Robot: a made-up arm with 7 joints.
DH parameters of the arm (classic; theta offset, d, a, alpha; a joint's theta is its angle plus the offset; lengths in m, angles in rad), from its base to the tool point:
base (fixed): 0 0 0 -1.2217
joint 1: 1.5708 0 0 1.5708
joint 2: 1.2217 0 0 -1.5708
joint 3: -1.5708 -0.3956 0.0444 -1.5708
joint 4: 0 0 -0.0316 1.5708
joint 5: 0 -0.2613 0 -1.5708
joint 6: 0 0 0 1.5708
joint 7: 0 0 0 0
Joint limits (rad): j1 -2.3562..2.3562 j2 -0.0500..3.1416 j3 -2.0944..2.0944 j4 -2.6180..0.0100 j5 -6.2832..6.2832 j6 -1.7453..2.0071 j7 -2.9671..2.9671
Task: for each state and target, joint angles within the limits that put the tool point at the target. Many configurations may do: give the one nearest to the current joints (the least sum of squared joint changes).
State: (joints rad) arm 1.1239 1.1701 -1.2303 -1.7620 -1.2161 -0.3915 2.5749
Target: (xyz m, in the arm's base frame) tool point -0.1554 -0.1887 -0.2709
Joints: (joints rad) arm 0.9656 0.2904 -1.3114 -2.2713 -1.2161 -0.3915 2.5749
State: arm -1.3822 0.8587 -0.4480 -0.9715 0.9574 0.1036 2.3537
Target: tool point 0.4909 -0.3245 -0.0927
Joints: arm -1.2347 0.0686 -0.8193 -1.1511 0.9574 0.1036 2.3537
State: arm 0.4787 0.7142 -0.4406 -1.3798 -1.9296 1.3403 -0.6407
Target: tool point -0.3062 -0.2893 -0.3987
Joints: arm 1.1564 0.0047 -1.0976 -1.2577 -1.9296 1.3403 -0.6407
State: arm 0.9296 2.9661 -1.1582 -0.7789 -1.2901 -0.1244 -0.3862
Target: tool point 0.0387 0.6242 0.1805
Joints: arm 1.0012 2.1735 -1.2116 -0.5943 -1.2901 -0.1244 -0.3862
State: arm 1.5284 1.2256 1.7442 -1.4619 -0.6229 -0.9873 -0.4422
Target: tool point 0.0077 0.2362 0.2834
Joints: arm 0.8432 1.5682 2.0944 -2.2552 -0.6229 -0.9873 -0.4422
